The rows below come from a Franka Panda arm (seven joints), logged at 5 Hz.
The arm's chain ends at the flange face. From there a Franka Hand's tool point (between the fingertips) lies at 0.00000 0.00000 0.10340 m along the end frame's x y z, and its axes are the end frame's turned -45 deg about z.
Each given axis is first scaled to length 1.
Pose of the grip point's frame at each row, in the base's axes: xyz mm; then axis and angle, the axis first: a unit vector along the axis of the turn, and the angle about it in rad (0 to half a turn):
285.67 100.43 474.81 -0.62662 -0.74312 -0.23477 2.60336
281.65 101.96 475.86 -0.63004 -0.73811 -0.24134 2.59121
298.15 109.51 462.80 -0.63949 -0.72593 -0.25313 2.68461
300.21 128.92 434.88 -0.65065 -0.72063 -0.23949 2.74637
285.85 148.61 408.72 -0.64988 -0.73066 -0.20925 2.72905
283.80 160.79 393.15 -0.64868 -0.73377 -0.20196 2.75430
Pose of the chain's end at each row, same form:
296.79 33.69 553.00 -0.88235 -0.45662 -0.11381 2.46422
292.44 33.77 552.83 -0.88470 -0.45109 -0.11759 2.44791
299.51 44.28 543.02 -0.88796 -0.43543 -0.14809 2.52462
297.92 68.70 518.91 -0.89332 -0.42459 -0.14735 2.59221
289.20 91.38 494.77 -0.89397 -0.43310 -0.11504 2.59979
286.37 105.95 480.77 -0.89285 -0.43590 -0.11316 2.62873

